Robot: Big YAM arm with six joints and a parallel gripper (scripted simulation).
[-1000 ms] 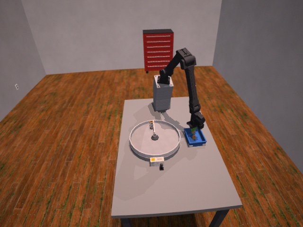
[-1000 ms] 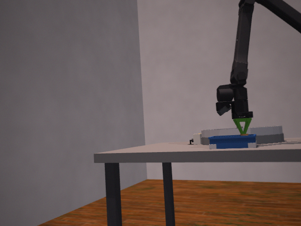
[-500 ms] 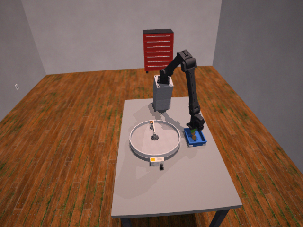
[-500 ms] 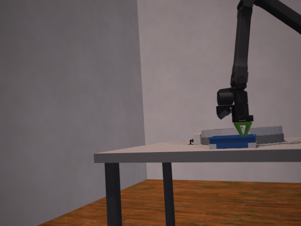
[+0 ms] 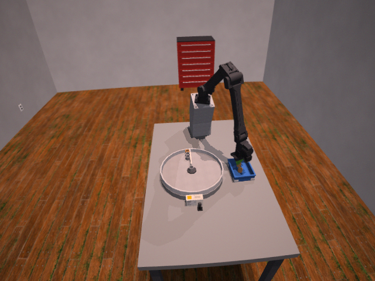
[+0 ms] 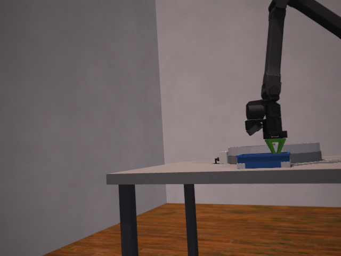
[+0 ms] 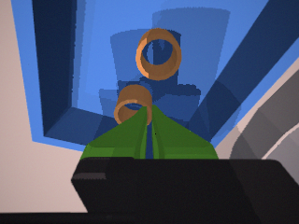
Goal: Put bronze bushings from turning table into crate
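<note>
Now: the blue crate 40 mm ahead of my hand, 20 mm to the left of it and 20 mm below it. Also, from my hand: turning table (120 mm ahead, 310 mm to the right, 10 mm above).
</note>
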